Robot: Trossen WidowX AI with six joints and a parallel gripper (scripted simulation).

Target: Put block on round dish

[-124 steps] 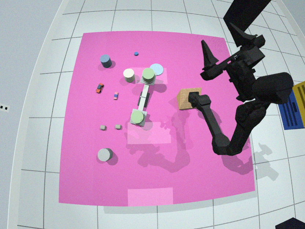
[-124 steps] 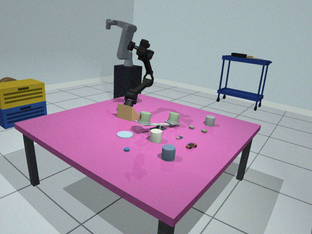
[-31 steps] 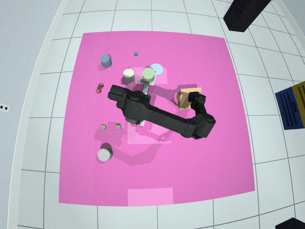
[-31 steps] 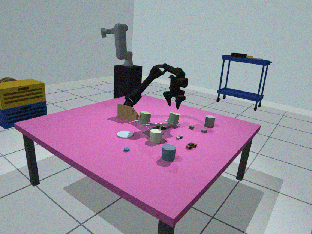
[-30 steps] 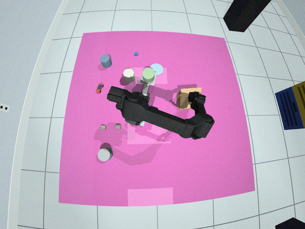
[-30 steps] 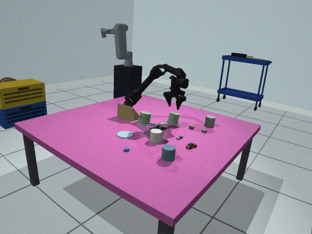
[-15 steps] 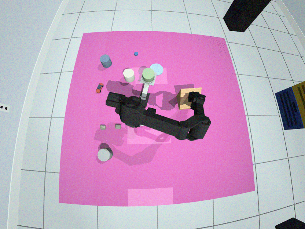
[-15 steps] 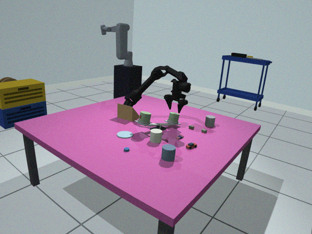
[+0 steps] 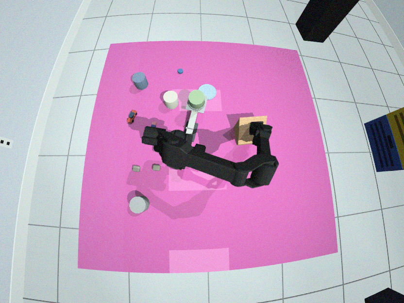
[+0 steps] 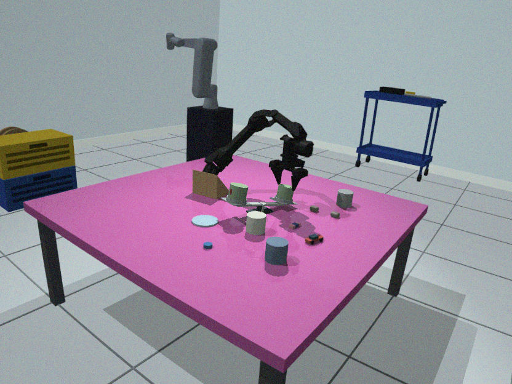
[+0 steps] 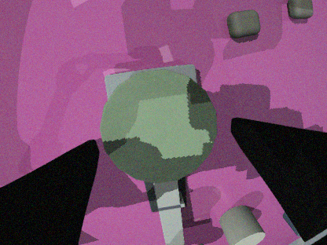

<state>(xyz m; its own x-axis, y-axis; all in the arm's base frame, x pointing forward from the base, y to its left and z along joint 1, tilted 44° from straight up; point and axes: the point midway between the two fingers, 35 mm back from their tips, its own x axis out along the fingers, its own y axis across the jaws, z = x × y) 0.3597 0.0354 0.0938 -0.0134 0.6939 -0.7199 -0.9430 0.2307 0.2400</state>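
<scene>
Now: gripper tip 4 cm above the pale teal block. From my gripper tip the other things lie so: pink-blue piece (17 cm to the right, 13 cm ahead, 8 cm below); then balance (13 cm to the right, 5 cm below, 5 cm behind); then grey cylinder (21 cm to the left, 19 cm ahead, 5 cm below).
</scene>
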